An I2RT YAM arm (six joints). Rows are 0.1 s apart.
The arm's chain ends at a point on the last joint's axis. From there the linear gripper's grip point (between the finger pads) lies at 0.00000 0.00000 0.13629 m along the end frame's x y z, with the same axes.
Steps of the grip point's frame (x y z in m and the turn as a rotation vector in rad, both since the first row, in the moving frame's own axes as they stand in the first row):
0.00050, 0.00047, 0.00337, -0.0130, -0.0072, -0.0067
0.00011, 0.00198, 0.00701, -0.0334, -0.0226, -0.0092
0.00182, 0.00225, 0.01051, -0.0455, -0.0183, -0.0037
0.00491, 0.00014, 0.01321, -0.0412, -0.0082, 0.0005
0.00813, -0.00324, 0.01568, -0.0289, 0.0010, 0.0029
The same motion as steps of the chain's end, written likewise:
0.00148, -0.00130, 0.00339, -0.0130, -0.0072, -0.0067
0.00317, -0.00258, 0.00712, -0.0334, -0.0226, -0.0092
0.00430, -0.00395, 0.01067, -0.0455, -0.0183, -0.0037
0.00603, -0.00547, 0.01333, -0.0412, -0.0082, 0.0005
0.00800, -0.00718, 0.01574, -0.0289, 0.0010, 0.0029

